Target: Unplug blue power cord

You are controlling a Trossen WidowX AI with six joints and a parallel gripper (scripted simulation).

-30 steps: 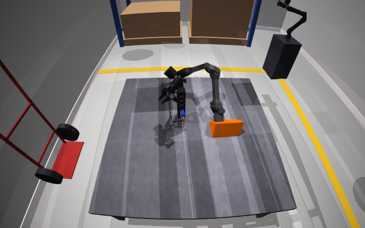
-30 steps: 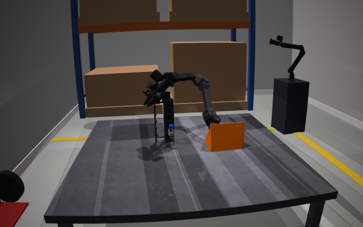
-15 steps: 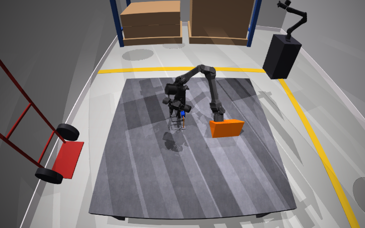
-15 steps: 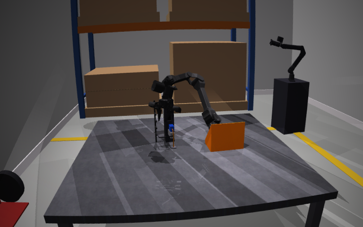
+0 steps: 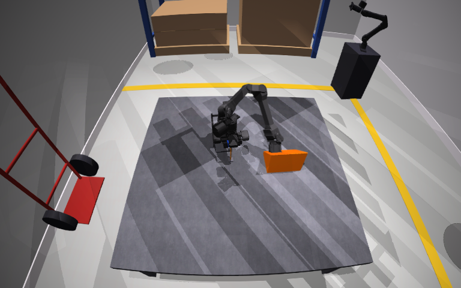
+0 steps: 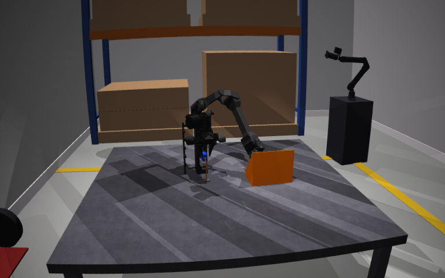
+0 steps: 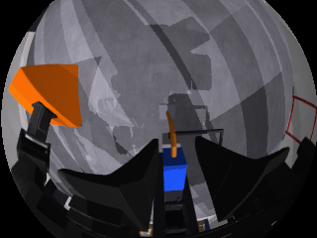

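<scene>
Now: the blue plug 7 cm to the right of my gripper tip and 1 cm below it.
</scene>
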